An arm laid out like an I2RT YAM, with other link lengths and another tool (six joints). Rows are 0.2 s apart.
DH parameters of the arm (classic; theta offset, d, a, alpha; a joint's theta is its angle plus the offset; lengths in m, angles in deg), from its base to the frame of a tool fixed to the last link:
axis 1: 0 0.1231 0.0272 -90
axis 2: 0 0 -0.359 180
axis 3: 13.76 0 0.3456 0
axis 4: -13.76 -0.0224 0.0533 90
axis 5: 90 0.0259 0 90
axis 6: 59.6 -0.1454 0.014 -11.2
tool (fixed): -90 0.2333 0 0
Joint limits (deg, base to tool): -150..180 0..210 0..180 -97..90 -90..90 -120..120
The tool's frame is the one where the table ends.
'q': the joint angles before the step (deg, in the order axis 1, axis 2, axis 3, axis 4, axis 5, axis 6). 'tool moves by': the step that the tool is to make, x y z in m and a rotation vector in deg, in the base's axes. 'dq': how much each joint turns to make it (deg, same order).
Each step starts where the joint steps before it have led.
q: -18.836 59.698 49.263 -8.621 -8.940 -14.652
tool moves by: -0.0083 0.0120 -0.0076 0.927 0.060 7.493
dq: 0.019 -1.088 -1.719 -0.102 -7.335 -1.716
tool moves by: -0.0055 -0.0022 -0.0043 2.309 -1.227 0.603
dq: -1.890 -1.113 -1.727 1.510 -3.210 1.698
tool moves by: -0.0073 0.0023 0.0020 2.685 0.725 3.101
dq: -1.492 -0.450 0.215 -2.095 -5.076 0.608
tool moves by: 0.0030 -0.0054 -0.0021 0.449 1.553 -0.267
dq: -0.884 1.359 0.712 -1.141 -0.508 -0.434
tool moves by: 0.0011 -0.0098 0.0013 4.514 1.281 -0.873
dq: -2.959 1.427 0.858 -1.228 -3.315 2.770
